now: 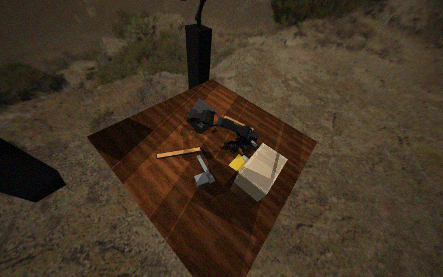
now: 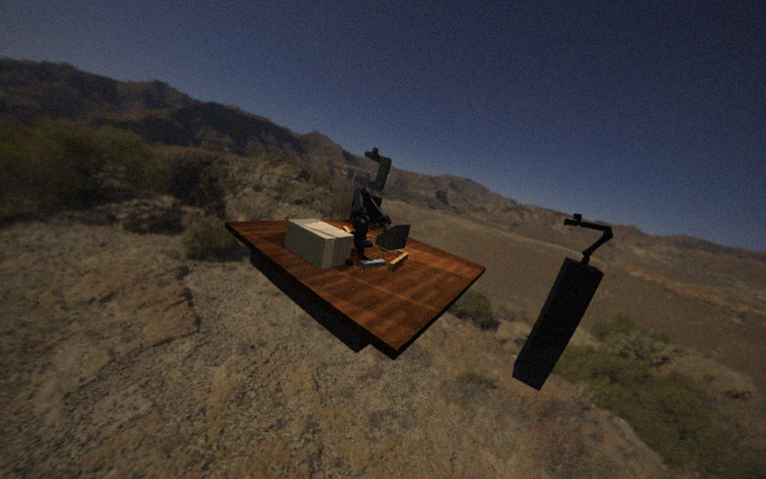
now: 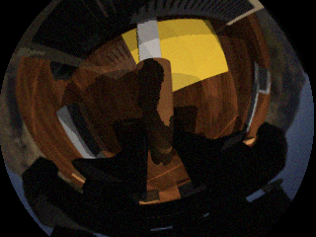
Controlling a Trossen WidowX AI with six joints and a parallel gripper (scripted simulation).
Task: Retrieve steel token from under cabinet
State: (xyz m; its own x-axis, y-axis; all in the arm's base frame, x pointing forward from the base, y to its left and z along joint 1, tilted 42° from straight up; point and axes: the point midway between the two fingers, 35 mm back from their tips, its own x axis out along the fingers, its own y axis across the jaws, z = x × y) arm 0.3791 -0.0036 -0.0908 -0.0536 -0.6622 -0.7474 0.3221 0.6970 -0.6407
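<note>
The grey bar lies 20 mm ahead of my gripper tip and 130 mm to the left of it. Round my gripper tip: steel token (210 mm ahead, 110 mm to the right); grey block (20 mm behind, 380 mm to the right, 10 mm above); grey scraper (40 mm behind, 310 mm to the right).
</note>
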